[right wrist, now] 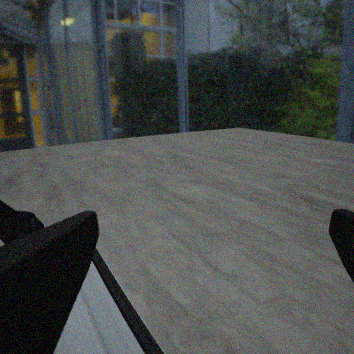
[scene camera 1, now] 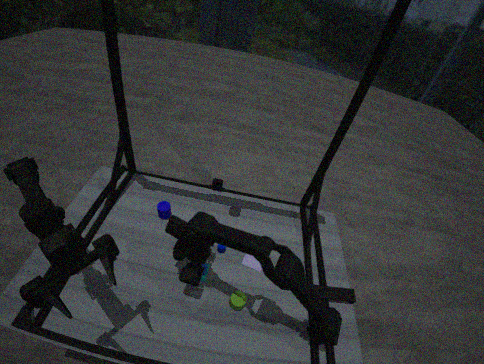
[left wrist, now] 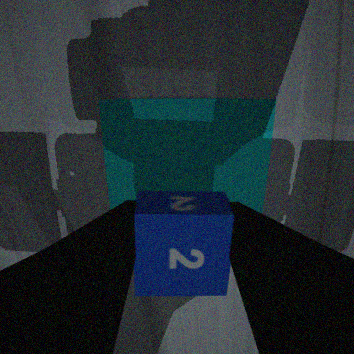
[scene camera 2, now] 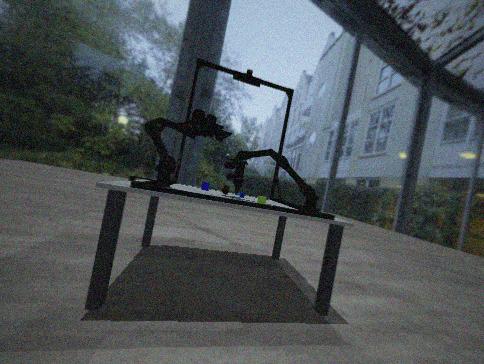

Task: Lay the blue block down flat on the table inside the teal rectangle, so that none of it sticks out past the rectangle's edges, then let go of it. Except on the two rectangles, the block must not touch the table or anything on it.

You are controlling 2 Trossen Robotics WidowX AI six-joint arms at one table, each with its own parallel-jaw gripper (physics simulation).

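Frame: origin at the left arm's base, x ahead, y left, z up, level; metres.
Seen in the pictures: left gripper, between the fingertips: (scene camera 1: 198, 268) (left wrist: 181, 212) (scene camera 2: 236, 193); right gripper, between the fingertips: (right wrist: 214, 222) (scene camera 1: 93, 300) (scene camera 2: 227, 130); left arm's base, origin of its link: (scene camera 1: 320, 333) (scene camera 2: 309, 209); right arm's base, origin of its link: (scene camera 2: 162, 182).
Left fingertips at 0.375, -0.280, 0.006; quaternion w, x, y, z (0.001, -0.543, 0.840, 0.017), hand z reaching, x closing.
Pixels of each thing's middle, then the offset from my left fingertips to it, as dx, dy, dz. "spot": a spot on its surface instead.
- blue block, middle of its body: (left wrist: 181, 242) -0.009, +0.004, +0.004
- teal rectangle, a spot on its surface: (scene camera 1: 203, 274) spot: -0.016, +0.024, +0.000
- blue cylinder, middle of its body: (scene camera 1: 164, 210) (scene camera 2: 205, 186) +0.127, -0.265, +0.001
- small blue object, middle of its body: (scene camera 1: 221, 247) -0.095, -0.083, -0.010
- pale lilac rectangle, a spot on its surface: (scene camera 1: 251, 262) spot: -0.203, -0.016, -0.025
- green cylinder, middle of its body: (scene camera 1: 237, 300) (scene camera 2: 261, 200) -0.120, +0.127, -0.003
The blue block (left wrist: 183, 255), marked with a 2, is between the fingers of my left gripper (left wrist: 181, 212) (scene camera 1: 192, 280) (scene camera 2: 239, 188), which is shut on it. In the left wrist view the block overlaps the near part of the teal rectangle (left wrist: 242, 172) (scene camera 1: 204, 275); the rectangle's near edge is hidden behind the block and fingers. Shadows cover much of the teal. The block appears held above the table; its exact height is unclear. In scene camera 1 the arm largely hides block and rectangle. My right gripper (scene camera 1: 91, 299) (scene camera 2: 226, 136) (right wrist: 214, 222) is open and empty, high at the left.
A blue cylinder (scene camera 1: 164, 210) (scene camera 2: 205, 186) stands farther back. A small blue object (scene camera 1: 221, 248) and a pale lilac rectangle (scene camera 1: 251, 262) lie right of the left gripper. A green cylinder (scene camera 1: 238, 300) (scene camera 2: 261, 199) stands nearer. A dark frame (scene camera 1: 118, 90) rises around the table.
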